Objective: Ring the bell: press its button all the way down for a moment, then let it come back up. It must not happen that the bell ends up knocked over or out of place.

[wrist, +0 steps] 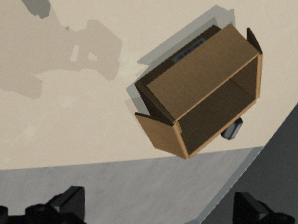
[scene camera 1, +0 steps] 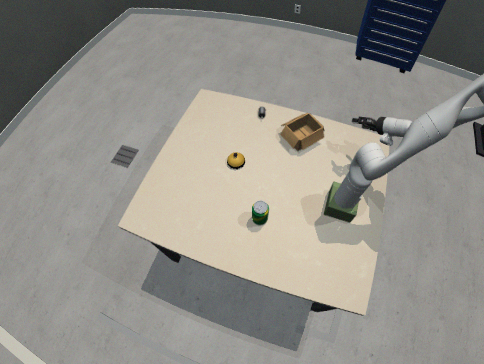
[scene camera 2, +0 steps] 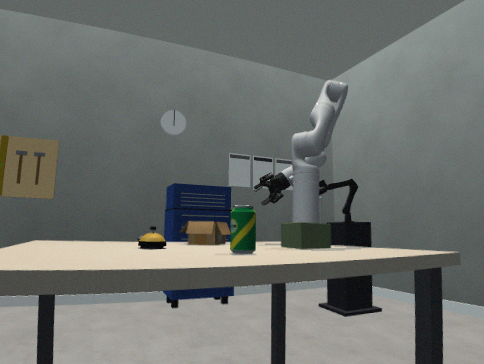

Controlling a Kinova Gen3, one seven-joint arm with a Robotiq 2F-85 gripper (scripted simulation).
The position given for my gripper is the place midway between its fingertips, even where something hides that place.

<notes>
I see my gripper (wrist: 158, 206), a cardboard box (wrist: 179, 89) and a green soda can (scene camera 2: 243, 218).
The wrist view does not show the green soda can: it is out of frame.
</notes>
